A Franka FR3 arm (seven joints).
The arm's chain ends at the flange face. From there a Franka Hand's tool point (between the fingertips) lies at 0.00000 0.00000 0.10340 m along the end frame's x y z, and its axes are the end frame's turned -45 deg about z.
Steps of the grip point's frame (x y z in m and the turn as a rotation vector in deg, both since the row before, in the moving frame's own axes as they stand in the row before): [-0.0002 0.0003 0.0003 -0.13 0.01 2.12]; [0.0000 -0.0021 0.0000 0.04 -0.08 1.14]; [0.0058 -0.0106 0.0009 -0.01 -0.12 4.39]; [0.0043 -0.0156 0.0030 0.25 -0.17 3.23]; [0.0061 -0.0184 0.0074 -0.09 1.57 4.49]
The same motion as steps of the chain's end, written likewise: [-0.0001 0.0002 0.0003 -0.08 0.10 2.12]; [-0.0013 -0.0015 0.0000 -0.03 -0.08 1.14]; [-0.0032 -0.0118 0.0009 -0.09 -0.08 4.39]; [-0.0075 -0.0140 0.0030 0.06 -0.30 3.23]; [-0.0109 -0.0155 0.0074 1.05 1.17 4.49]
